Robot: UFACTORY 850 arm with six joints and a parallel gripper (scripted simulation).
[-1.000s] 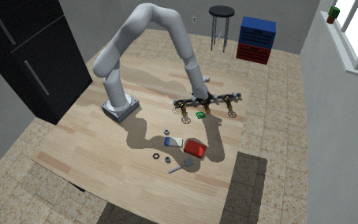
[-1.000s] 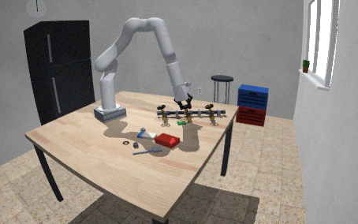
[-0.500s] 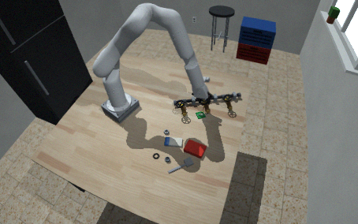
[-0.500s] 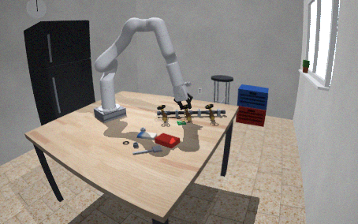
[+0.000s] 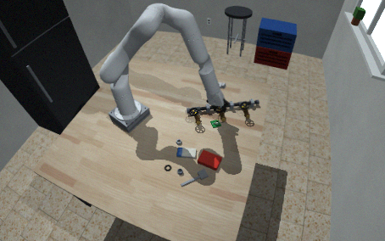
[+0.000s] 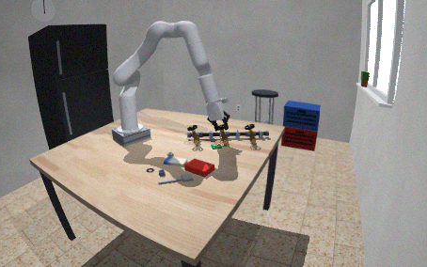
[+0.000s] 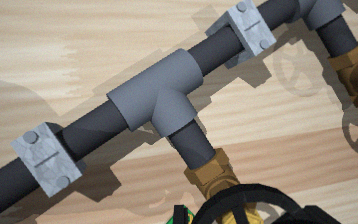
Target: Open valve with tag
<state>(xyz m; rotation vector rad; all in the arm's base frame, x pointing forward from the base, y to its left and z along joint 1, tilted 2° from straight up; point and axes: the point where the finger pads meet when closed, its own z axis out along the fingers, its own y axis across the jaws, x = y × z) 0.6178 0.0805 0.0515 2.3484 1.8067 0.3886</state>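
Now: hand 10 cm above the green tag, 5 cm to the left of it and 3 cm past it. Also, from my hand: grey scraper: 44 cm to the right, 10 cm below, 6 cm behind; red box: 33 cm to the right, 9 cm below, 1 cm behind; white block: 30 cm to the right, 15 cm behind, 10 cm below.
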